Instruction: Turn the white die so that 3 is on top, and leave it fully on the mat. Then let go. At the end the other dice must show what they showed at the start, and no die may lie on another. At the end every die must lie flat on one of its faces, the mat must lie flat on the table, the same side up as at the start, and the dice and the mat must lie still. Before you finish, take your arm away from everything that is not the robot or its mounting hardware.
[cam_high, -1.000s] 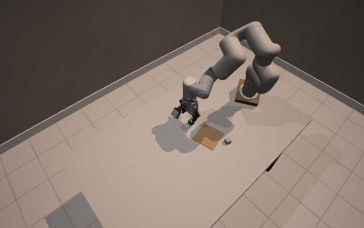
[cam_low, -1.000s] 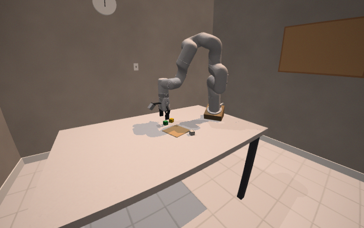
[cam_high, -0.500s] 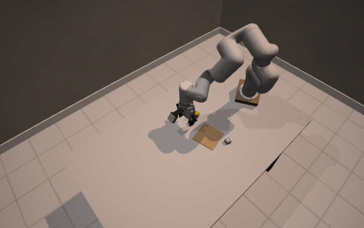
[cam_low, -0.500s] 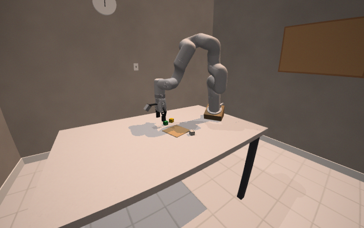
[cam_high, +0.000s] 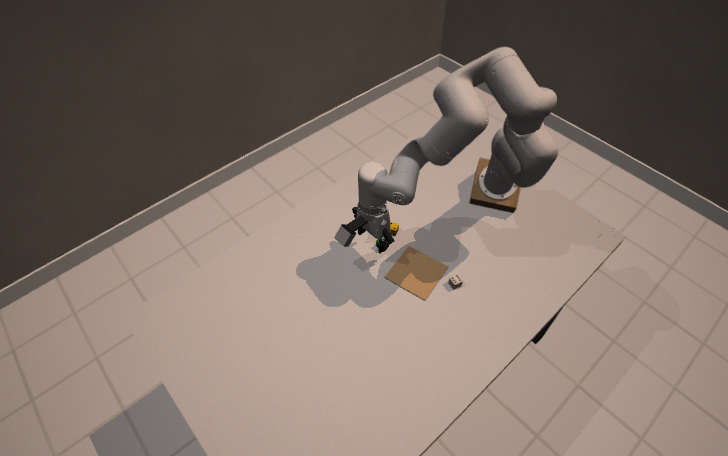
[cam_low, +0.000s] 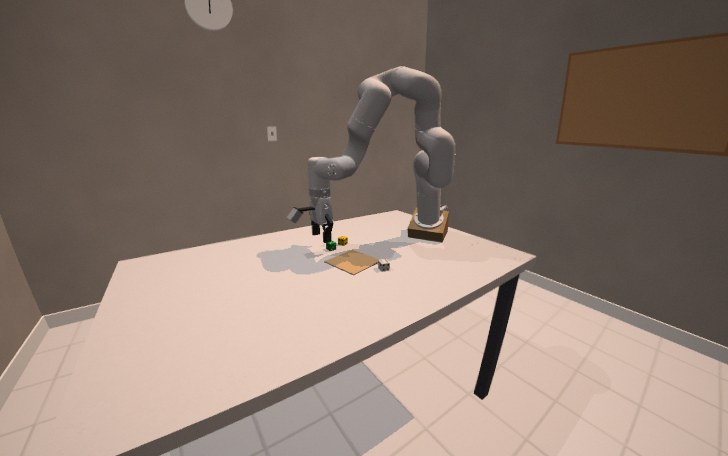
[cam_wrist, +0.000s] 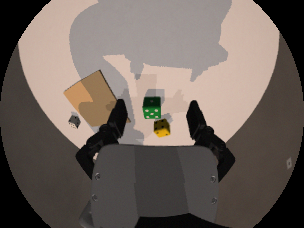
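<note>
Right now the green die is 40 mm behind my hand and 40 mm below it. From my hand the other things lie so: yellow die: 100 mm behind, 30 mm to the right, 40 mm below; white die: 130 mm behind, 240 mm to the left, 40 mm below; mat: 60 mm behind, 140 mm to the left, 60 mm below.
</note>
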